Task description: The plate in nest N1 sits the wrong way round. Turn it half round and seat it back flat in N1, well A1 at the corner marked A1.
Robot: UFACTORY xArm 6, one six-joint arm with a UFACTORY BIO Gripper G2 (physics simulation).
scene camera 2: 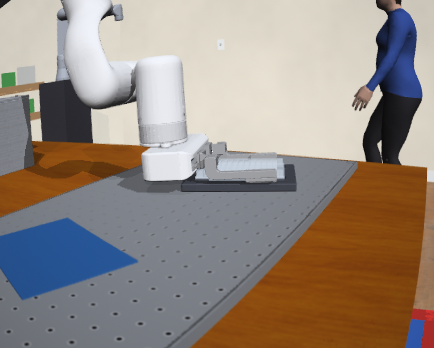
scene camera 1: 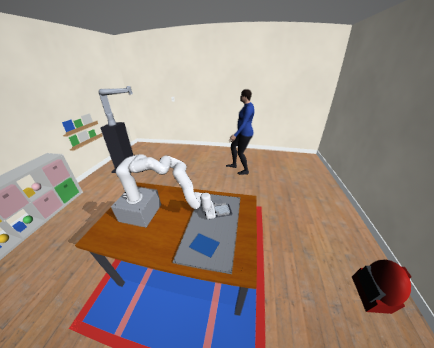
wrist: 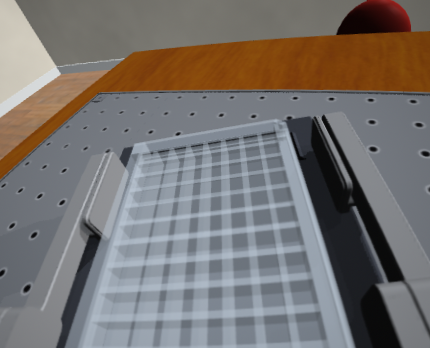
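Note:
The clear well plate (scene camera 1: 223, 209) (scene camera 2: 245, 164) (wrist: 215, 225) lies in the dark nest (scene camera 2: 240, 187) (wrist: 327, 230) on the grey perforated board. My gripper (scene camera 2: 262, 165) (wrist: 220, 175) is partly open and low over the nest, with one finger along each long side of the plate. In the wrist view the left pad is right beside the plate's edge, while a dark strip of nest shows between the plate and the right pad. I cannot tell whether the left pad touches. The near end of the plate is cut off in the wrist view. No A1 mark is readable.
The grey board (scene camera 1: 220, 230) (scene camera 2: 200, 225) (wrist: 240, 107) lies on the wooden table (scene camera 1: 170, 240) (scene camera 2: 350, 225) (wrist: 250, 60). A blue square (scene camera 1: 204, 245) (scene camera 2: 65, 257) lies on the board. A person (scene camera 1: 245, 125) (scene camera 2: 400, 60) stands beyond the table.

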